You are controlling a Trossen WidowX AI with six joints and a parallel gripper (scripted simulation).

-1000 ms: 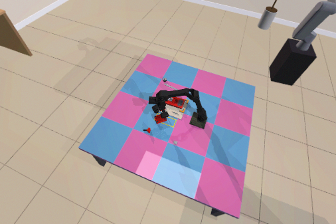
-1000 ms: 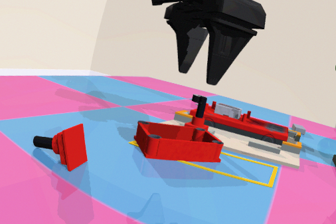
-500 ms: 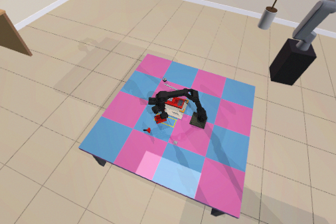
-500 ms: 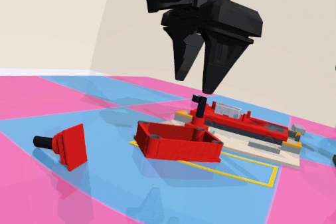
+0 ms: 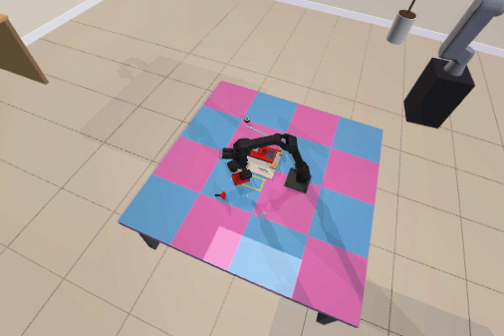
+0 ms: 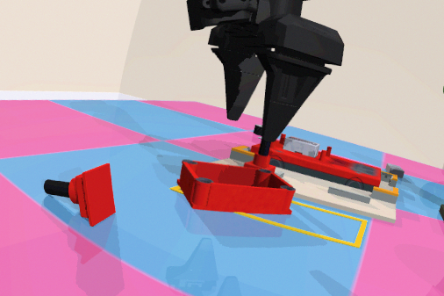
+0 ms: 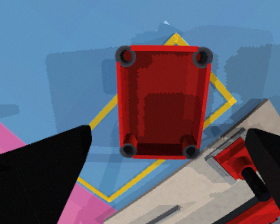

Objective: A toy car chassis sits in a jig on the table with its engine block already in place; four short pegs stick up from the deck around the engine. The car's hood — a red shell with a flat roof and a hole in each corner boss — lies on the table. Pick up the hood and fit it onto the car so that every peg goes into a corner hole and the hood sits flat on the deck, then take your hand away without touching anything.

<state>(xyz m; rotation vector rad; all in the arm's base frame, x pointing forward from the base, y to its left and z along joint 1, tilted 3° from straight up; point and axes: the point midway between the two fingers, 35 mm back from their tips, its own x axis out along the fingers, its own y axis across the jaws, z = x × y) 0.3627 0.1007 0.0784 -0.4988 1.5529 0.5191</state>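
Now: gripper tip 6 cm above the red hood. Also, from my gripper tip: grey jig (7 cm behind, 19 cm to the right, 6 cm below); then grey engine block (3 cm behind, 22 cm to the right, 4 cm below).
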